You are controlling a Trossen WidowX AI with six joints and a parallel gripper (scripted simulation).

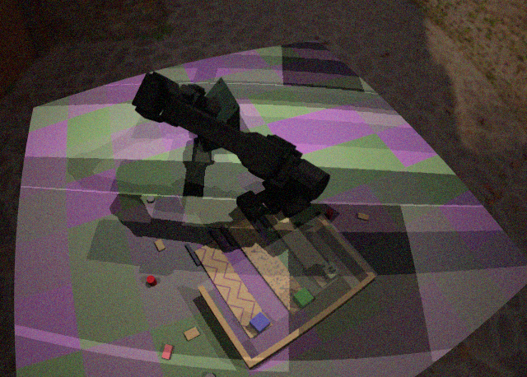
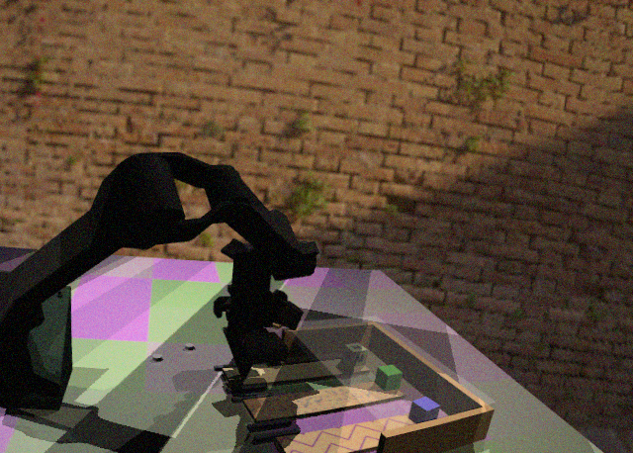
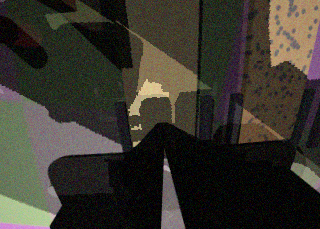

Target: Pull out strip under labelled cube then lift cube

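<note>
Now: the strip 100 mm ahead of my gripper tip and 10 mm to the left of it.
</note>
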